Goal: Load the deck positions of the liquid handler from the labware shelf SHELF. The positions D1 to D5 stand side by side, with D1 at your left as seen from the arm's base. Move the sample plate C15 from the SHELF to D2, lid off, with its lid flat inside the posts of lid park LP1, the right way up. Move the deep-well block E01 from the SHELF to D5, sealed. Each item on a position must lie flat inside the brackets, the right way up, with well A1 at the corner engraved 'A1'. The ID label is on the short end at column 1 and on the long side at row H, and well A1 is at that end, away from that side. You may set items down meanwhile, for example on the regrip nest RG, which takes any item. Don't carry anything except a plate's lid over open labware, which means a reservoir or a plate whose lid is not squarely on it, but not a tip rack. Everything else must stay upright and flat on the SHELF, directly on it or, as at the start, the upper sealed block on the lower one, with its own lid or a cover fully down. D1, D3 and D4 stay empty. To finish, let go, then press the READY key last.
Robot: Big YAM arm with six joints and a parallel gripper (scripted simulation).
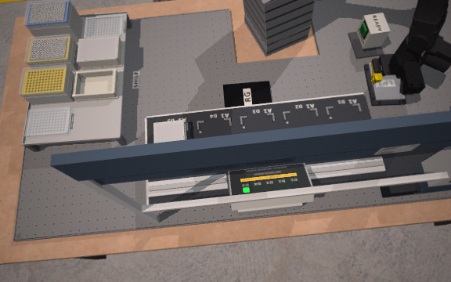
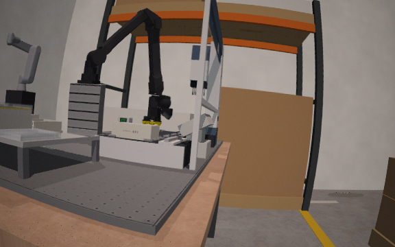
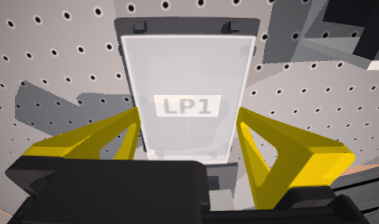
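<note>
Right now the clear plate lid is 1 cm below my hand. Also, from my hand: lid park LP1: 3 cm below; ready key: 16 cm behind, 3 cm to the right, 5 cm above; black regrip nest RG: 6 cm behind, 42 cm to the right, 3 cm below.
</note>
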